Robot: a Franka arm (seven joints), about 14 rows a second.
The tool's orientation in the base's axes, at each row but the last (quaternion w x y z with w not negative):
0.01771, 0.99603, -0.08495, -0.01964
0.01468, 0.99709, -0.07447, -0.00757
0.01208, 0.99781, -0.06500, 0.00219
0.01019, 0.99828, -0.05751, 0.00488
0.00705, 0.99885, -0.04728, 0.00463
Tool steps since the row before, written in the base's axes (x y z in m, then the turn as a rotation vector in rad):
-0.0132, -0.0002, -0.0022, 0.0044, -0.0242, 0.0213
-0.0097, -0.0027, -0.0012, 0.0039, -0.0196, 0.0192
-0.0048, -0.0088, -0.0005, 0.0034, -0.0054, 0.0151
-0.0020, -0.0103, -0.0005, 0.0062, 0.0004, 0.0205
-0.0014, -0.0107, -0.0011, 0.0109, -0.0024, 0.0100
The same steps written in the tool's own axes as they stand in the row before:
-0.0129, 0.0023, 0.0028, 0.0077, 0.0239, -0.0207
-0.0092, 0.0041, 0.0014, 0.0065, 0.0194, -0.0187
-0.0036, 0.0093, 0.0007, 0.0042, 0.0053, -0.0150
-0.0008, 0.0104, 0.0007, 0.0063, -0.0007, -0.0204
-0.0004, 0.0108, 0.0012, 0.0112, 0.0015, -0.0099

